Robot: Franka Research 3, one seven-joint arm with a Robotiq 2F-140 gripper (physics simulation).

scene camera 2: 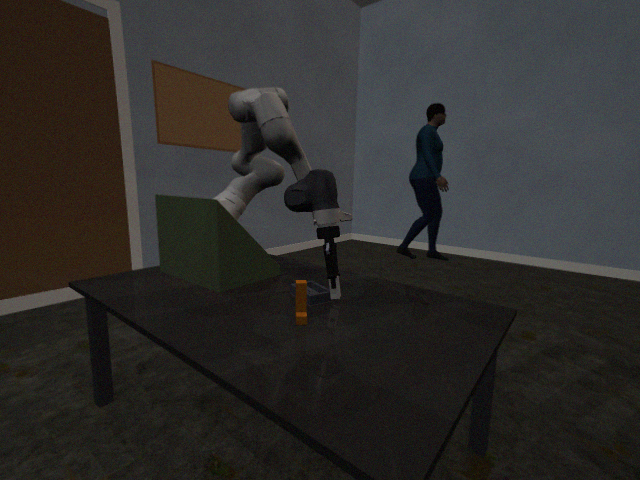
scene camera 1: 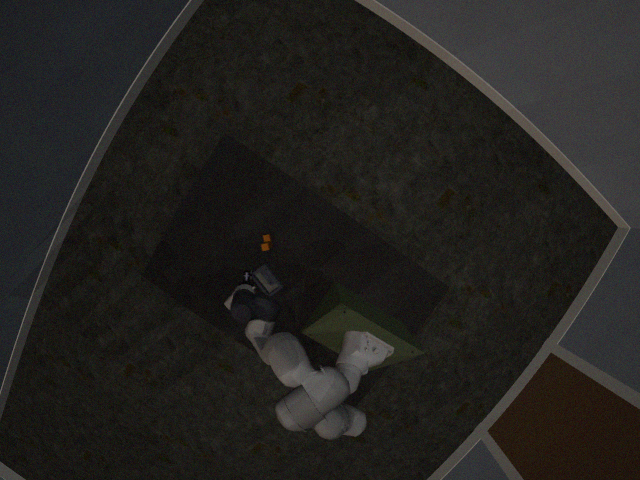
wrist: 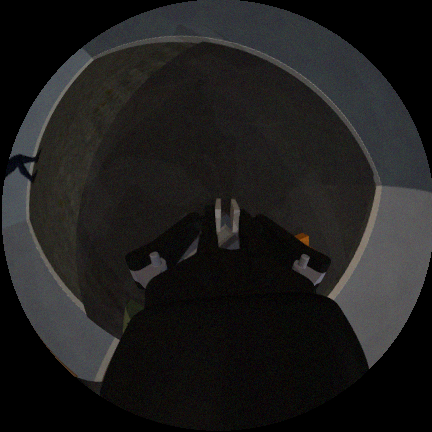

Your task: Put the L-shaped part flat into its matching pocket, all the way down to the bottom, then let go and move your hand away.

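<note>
The orange L-shaped part [scene camera 1: 265, 242] [scene camera 2: 301, 299] [wrist: 302, 239] stands upright on the table, its short leg at the bottom toward scene camera 2. The grey tray-like pocket block [scene camera 1: 258, 272] [scene camera 2: 317, 299] lies close behind it toward the arm; in the wrist view the gripper hides most of it. My gripper [scene camera 1: 252, 280] [scene camera 2: 334, 294] [wrist: 225, 206] points down at the block's end, low over the table. Its fingers are closed to a narrow gap and appear to pinch the block's wall. The part is outside the fingers. The pocket's exact shape is too dark to tell.
The dark table [scene camera 2: 361, 361] carries a green wedge-shaped base [scene camera 1: 330, 328] [scene camera 2: 191, 237] [wrist: 131, 311], on which the arm is mounted. A person [scene camera 2: 426, 155] [wrist: 21, 162] stands away from the table near the wall.
</note>
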